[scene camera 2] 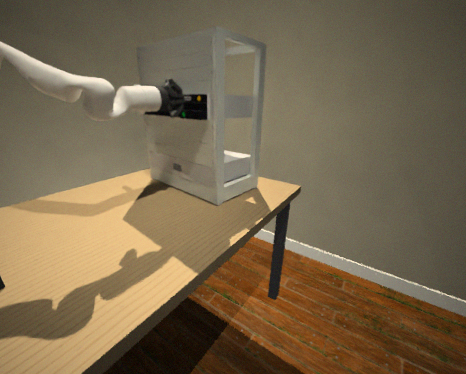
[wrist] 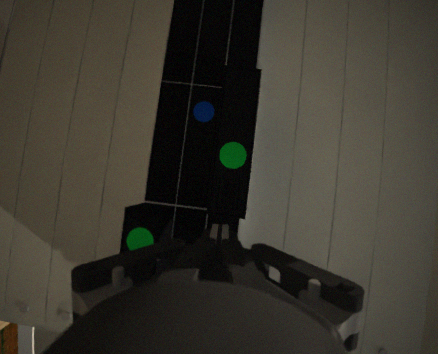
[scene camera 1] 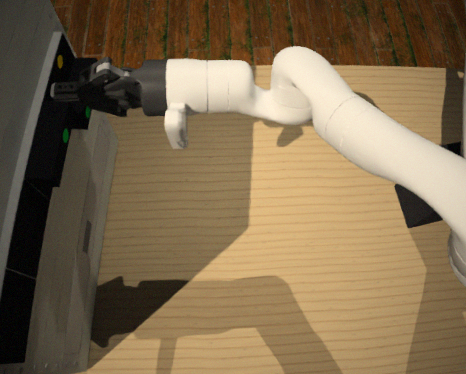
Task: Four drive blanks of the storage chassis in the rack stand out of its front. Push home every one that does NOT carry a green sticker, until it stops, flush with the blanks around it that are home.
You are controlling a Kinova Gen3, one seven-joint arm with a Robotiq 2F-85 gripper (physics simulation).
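Labels:
The gripper shows in scene camera 2 (189,98), and the wrist view and scene camera 1 show the gripper too. The spot on the gripper (scene camera 1: 66,91) is the same spot as the one on the gripper (wrist: 237,238).

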